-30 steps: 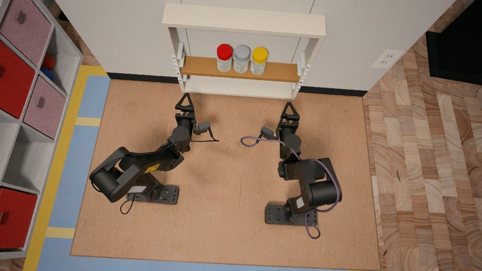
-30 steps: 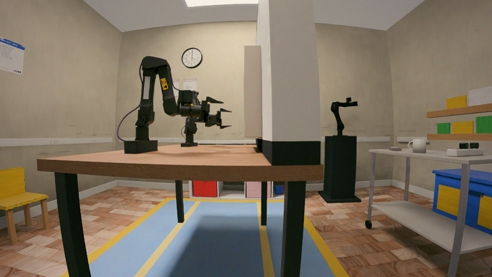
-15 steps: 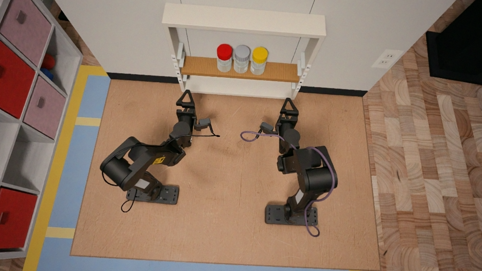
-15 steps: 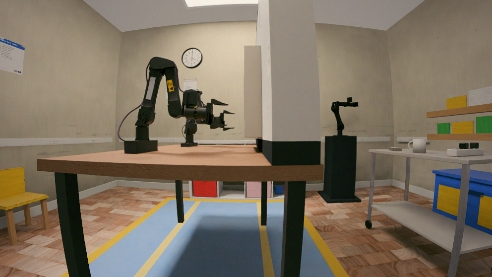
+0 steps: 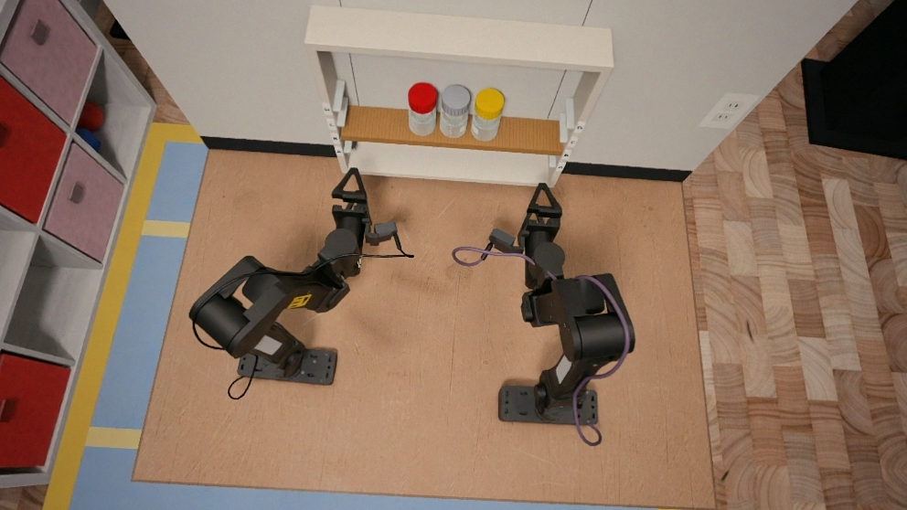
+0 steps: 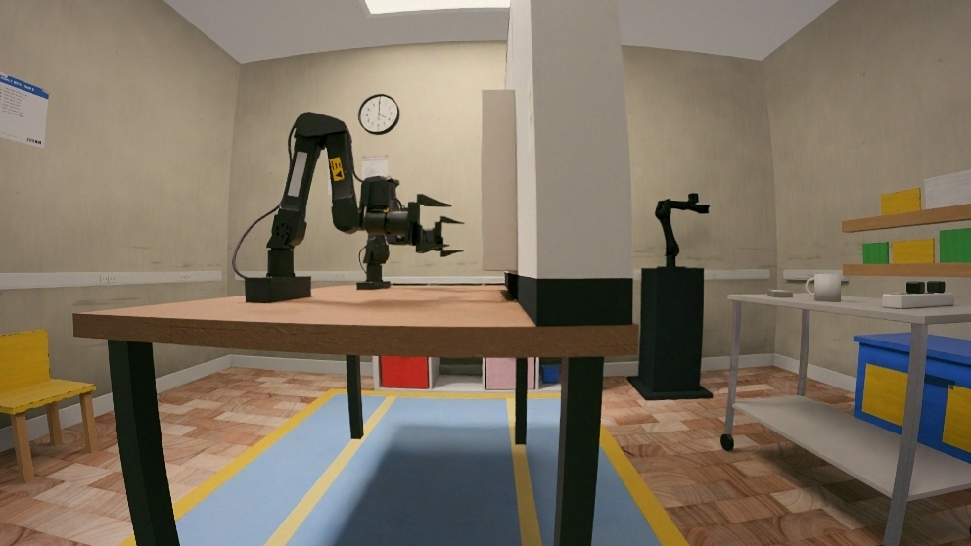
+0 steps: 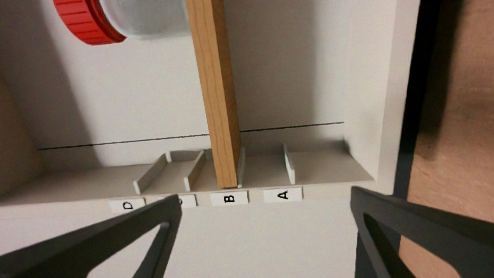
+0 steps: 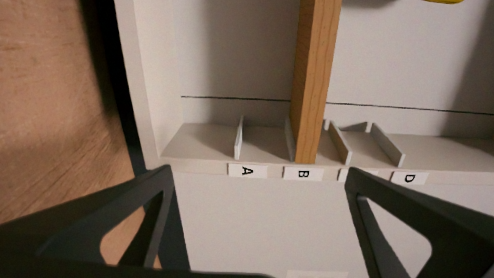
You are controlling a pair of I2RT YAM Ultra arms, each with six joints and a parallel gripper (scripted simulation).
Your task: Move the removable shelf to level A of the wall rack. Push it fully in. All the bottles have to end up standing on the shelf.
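My left hand is 130 mm short of the red-capped bottle, 120 mm to the left of it and 90 mm below it. Also, from my left hand: shelf board 180 mm to the right, 140 mm ahead, 30 mm above; wall rack 180 mm to the right, 140 mm ahead, 100 mm above; grey-capped bottle 180 mm to the right, 140 mm ahead, 90 mm above.
My right gripper is now 14 cm to the right of the yellow-capped bottle, 11 cm short of it and 10 cm below it. The rest, counted from my right hand: shelf board 20 cm to the left, 10 cm ahead, 4 cm above; wall rack 20 cm to the left, 10 cm ahead, 10 cm above; grey-capped bottle 20 cm to the left, 10 cm ahead, 10 cm above.
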